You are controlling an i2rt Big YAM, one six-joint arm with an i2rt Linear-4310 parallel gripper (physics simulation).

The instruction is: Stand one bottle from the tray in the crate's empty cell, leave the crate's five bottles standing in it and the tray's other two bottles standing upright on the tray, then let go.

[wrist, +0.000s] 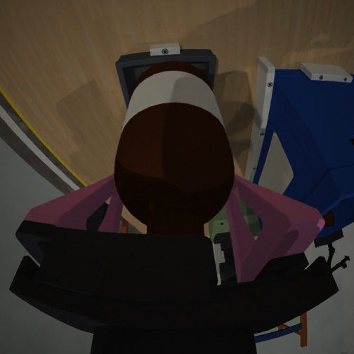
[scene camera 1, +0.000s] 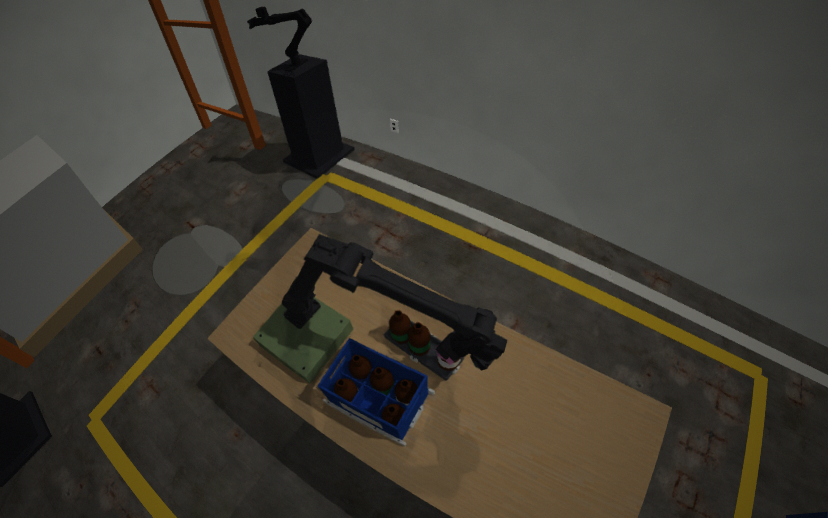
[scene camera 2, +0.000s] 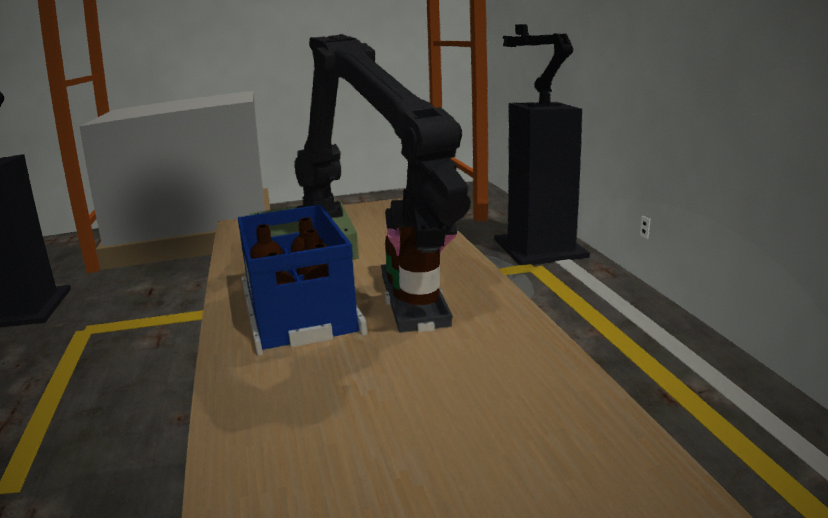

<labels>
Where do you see a white-labelled bottle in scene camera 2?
At 419, 273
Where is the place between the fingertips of my gripper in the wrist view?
173, 178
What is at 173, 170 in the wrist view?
A white-labelled bottle.
</labels>
